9 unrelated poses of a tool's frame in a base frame.
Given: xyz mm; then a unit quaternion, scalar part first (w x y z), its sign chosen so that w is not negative.
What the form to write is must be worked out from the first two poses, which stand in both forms.
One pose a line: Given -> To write
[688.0 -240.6 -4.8 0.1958 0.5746 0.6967 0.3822] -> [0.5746 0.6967 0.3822 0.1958 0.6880 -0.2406 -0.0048]
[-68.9 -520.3 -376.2 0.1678 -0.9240 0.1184 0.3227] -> [-0.9240 0.1184 0.3227 0.1678 -0.0689 -0.5203 -0.3762]
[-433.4 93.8 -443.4 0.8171 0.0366 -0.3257 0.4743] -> [0.0366 -0.3257 0.4743 0.8171 -0.4334 0.0938 -0.4434]
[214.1 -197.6 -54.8 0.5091 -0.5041 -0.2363 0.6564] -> [-0.5041 -0.2363 0.6564 0.5091 0.2141 -0.1976 -0.0548]
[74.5 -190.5 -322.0 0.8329 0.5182 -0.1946 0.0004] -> [0.5182 -0.1946 0.0004 0.8329 0.0745 -0.1905 -0.3220]
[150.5 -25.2 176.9 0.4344 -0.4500 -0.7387 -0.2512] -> [-0.4500 -0.7387 -0.2512 0.4344 0.1505 -0.0252 0.1769]
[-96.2 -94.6 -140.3 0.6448 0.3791 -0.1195 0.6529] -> [0.3791 -0.1195 0.6529 0.6448 -0.0962 -0.0946 -0.1403]
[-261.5 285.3 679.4 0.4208 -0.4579 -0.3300 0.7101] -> [-0.4579 -0.3300 0.7101 0.4208 -0.2615 0.2853 0.6794]
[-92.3 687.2 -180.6 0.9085 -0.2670 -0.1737 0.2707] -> [-0.2670 -0.1737 0.2707 0.9085 -0.0923 0.6872 -0.1806]
